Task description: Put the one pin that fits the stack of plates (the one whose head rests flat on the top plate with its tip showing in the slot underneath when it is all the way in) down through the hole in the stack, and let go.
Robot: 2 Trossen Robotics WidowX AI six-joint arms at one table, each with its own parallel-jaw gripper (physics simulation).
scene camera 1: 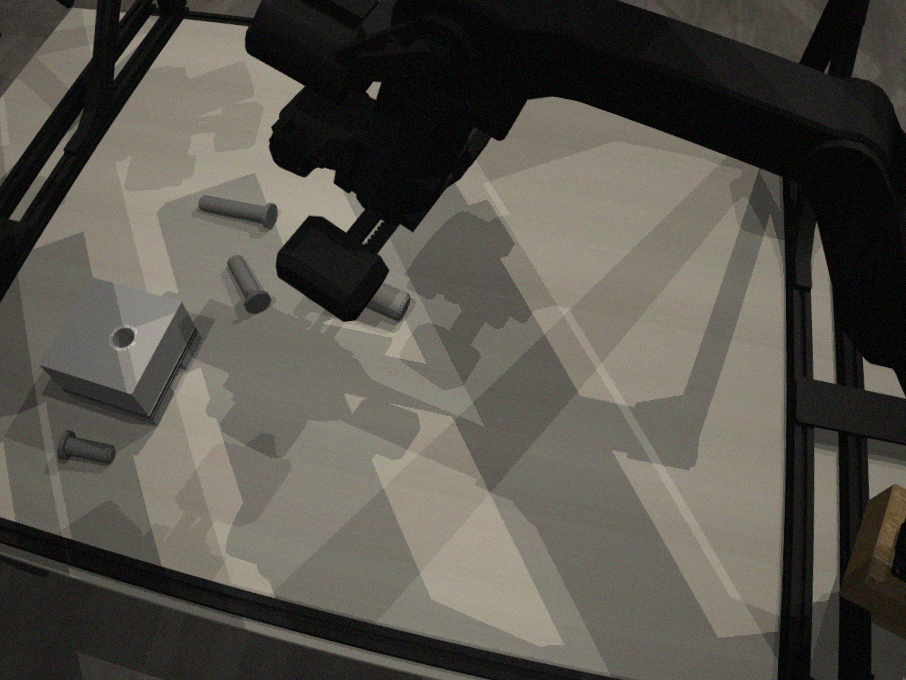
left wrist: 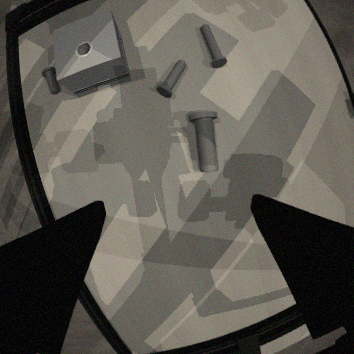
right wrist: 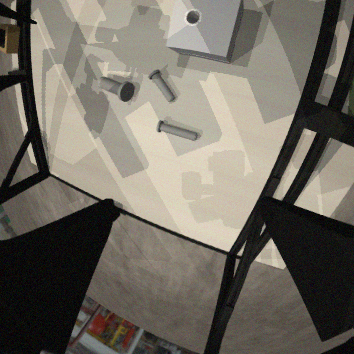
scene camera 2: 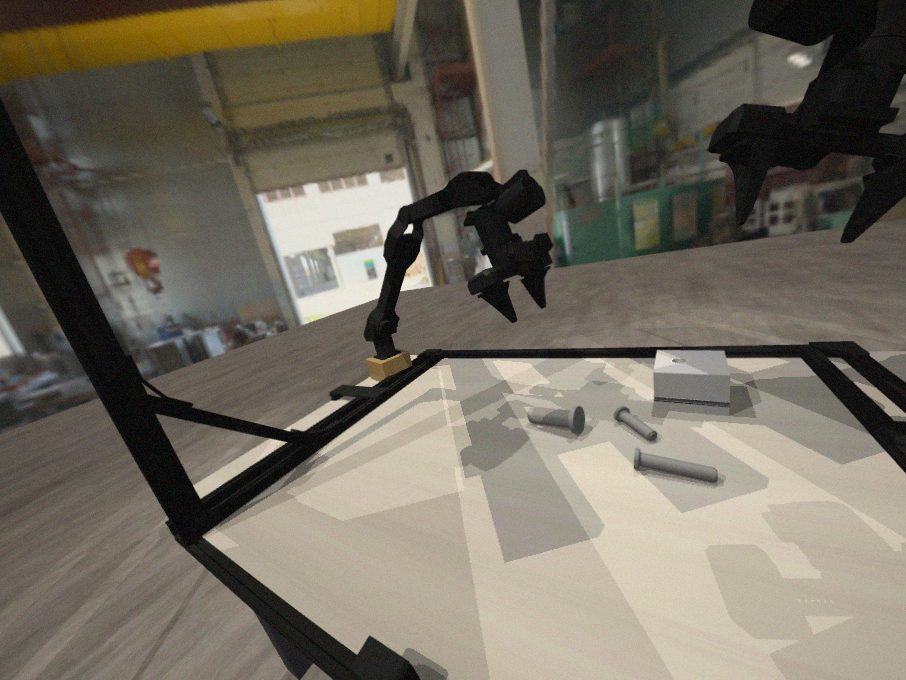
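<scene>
The grey stack of plates point(scene camera 1: 87, 322) point(scene camera 2: 691, 386) point(left wrist: 102, 37) point(right wrist: 215, 30) has a round hole point(scene camera 1: 122, 337) point(scene camera 2: 679, 360) point(left wrist: 84, 48) point(right wrist: 193, 17) in its top, with no pin in it. A thick pin point(scene camera 1: 390, 301) point(scene camera 2: 552, 417) point(left wrist: 205, 142) point(right wrist: 114, 86), a long slim pin point(scene camera 1: 234, 209) point(scene camera 2: 676, 466) point(left wrist: 212, 46) point(right wrist: 178, 130) and a shorter slim pin point(scene camera 1: 247, 281) point(scene camera 2: 635, 423) point(left wrist: 172, 78) point(right wrist: 163, 86) lie flat. A short pin point(scene camera 1: 89, 448) point(left wrist: 51, 80) lies beside the stack. My left gripper point(scene camera 2: 529, 314) point(left wrist: 178, 205) and right gripper point(scene camera 2: 795, 231) point(right wrist: 189, 201) are open, empty, above the table.
Dark frame rails point(scene camera 1: 797, 512) point(scene camera 2: 556, 353) edge the pale table. The left arm covers part of the thick pin in scene camera 1. A wooden block point(scene camera 1: 881, 556) point(scene camera 2: 389, 365) is under the left arm's base. Shadows cross the table.
</scene>
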